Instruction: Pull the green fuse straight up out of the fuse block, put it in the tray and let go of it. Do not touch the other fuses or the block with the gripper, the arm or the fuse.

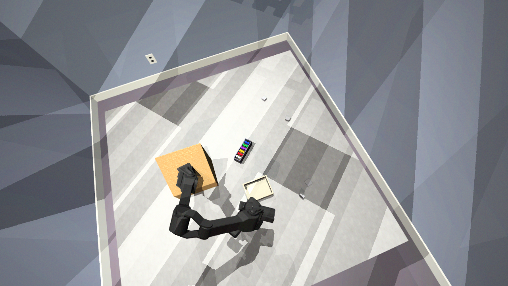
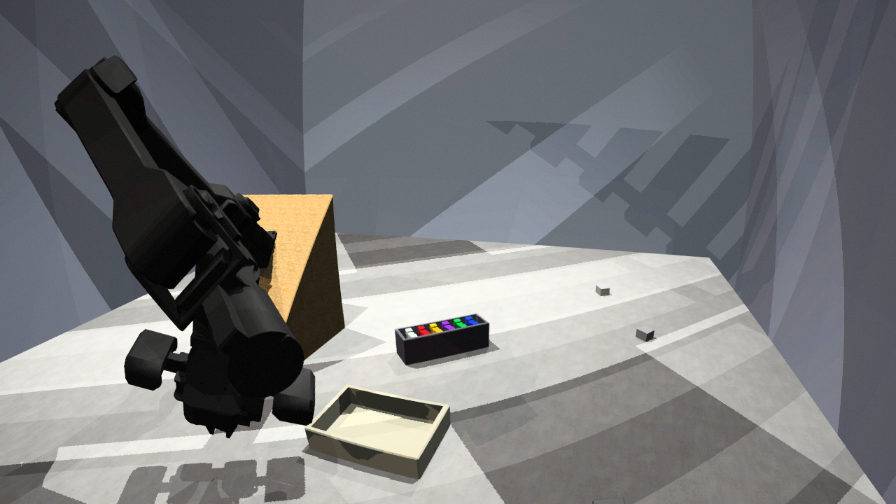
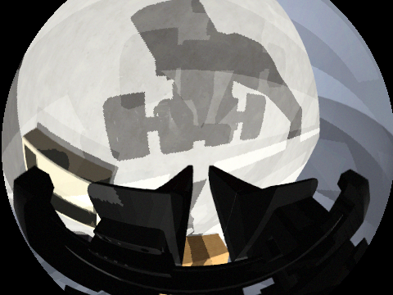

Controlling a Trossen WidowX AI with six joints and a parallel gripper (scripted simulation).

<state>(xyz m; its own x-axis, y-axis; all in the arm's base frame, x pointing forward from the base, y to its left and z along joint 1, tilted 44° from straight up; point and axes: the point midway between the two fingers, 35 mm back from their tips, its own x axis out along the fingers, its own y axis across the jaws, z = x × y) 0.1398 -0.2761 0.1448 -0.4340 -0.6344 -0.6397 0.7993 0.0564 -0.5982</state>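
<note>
Now: gripper tip 140 mm short of the tray, 100 mm to the right of it and 40 mm above it. From my gripper tip the other things lie so: green fuse: 180 mm ahead, 350 mm to the left, 20 mm below.
</note>
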